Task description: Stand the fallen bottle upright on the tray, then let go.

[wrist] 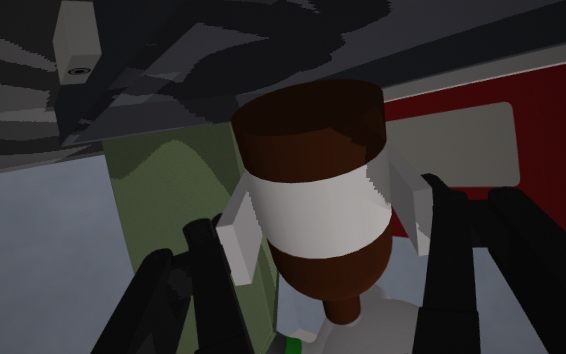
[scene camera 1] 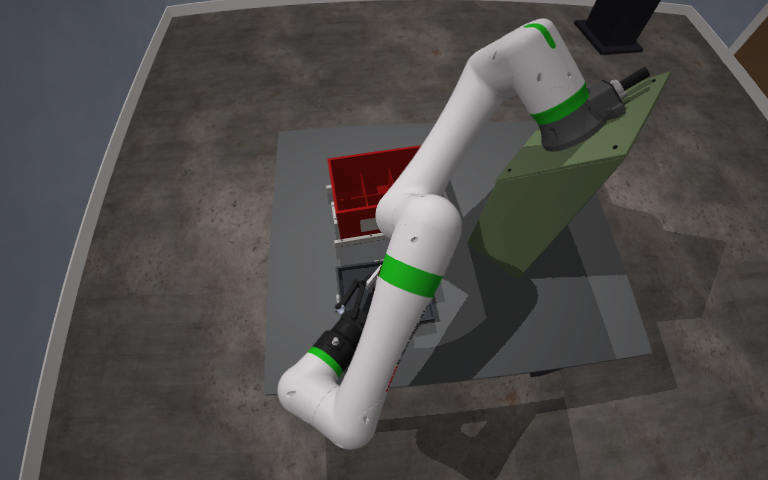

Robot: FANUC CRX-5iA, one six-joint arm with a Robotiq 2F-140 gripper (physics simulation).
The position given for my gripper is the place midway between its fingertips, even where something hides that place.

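A brown bottle (wrist: 315, 154) is visible. My gripper is visible at (scene camera 1: 393, 276) and again at (wrist: 320, 181).
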